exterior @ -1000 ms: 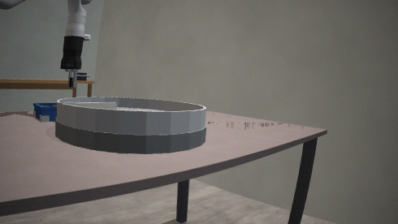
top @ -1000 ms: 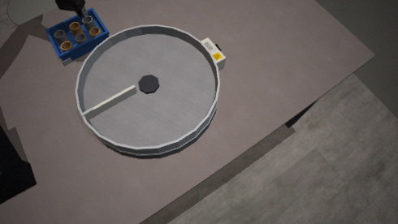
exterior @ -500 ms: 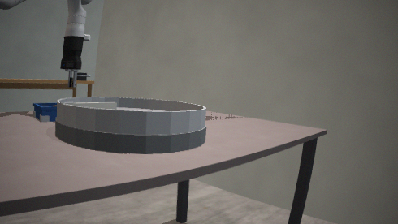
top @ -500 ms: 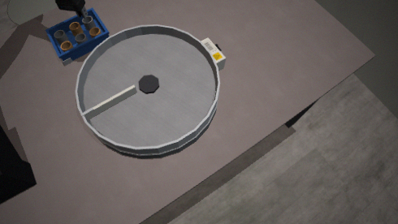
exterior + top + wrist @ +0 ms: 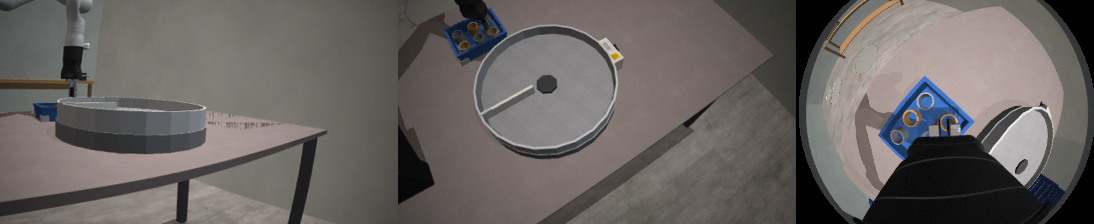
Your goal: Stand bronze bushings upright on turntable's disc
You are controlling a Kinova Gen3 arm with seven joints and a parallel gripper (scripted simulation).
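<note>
My hand is 5 cm past the crate, 2 cm to the right of it and 7 cm above it. Also, from my hand: turntable disc 8 cm ahead, 31 cm to the right, 5 cm below.
</note>
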